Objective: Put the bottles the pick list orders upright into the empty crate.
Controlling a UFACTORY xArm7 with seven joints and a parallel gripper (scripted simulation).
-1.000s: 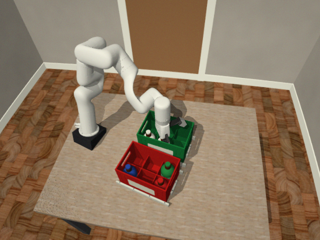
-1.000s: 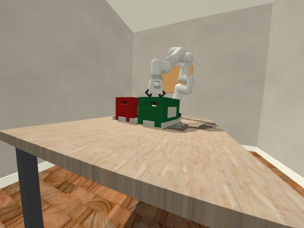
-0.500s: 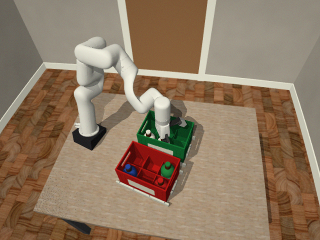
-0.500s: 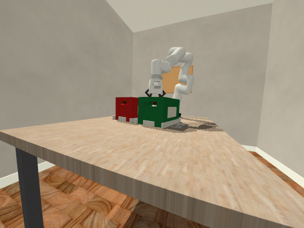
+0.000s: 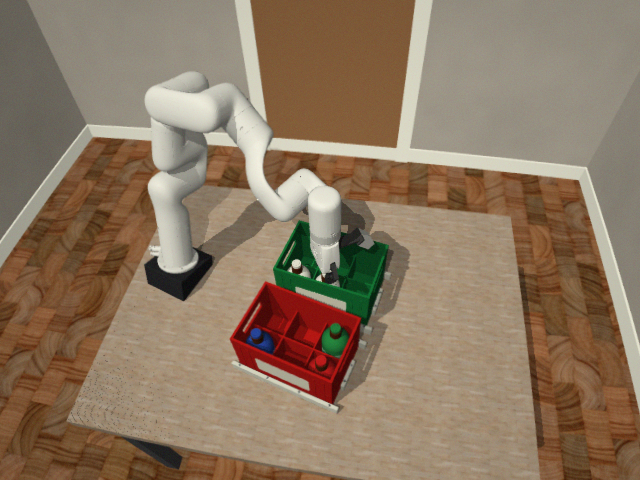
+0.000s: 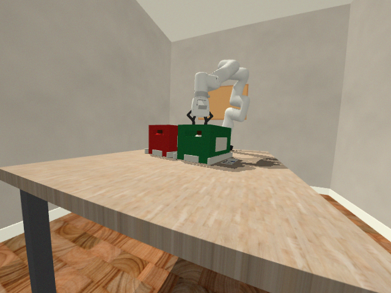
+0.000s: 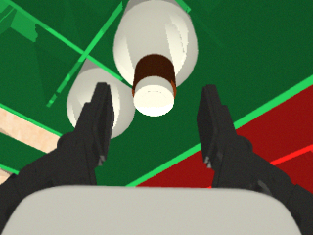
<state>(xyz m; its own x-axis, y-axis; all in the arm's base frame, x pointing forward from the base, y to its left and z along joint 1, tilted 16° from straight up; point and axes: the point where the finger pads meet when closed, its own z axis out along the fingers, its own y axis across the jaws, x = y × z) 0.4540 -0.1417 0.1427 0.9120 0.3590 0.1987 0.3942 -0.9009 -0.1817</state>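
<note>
The blue-labelled bottle lies 170 mm behind my hand, 190 mm to the right of it and 90 mm below it. Also, from my hand: white-labelled bottle 90 mm below; green crate 10 mm ahead, 40 mm to the left, 90 mm below; green-labelled bottle 30 mm ahead, 170 mm to the right, 90 mm below.
</note>
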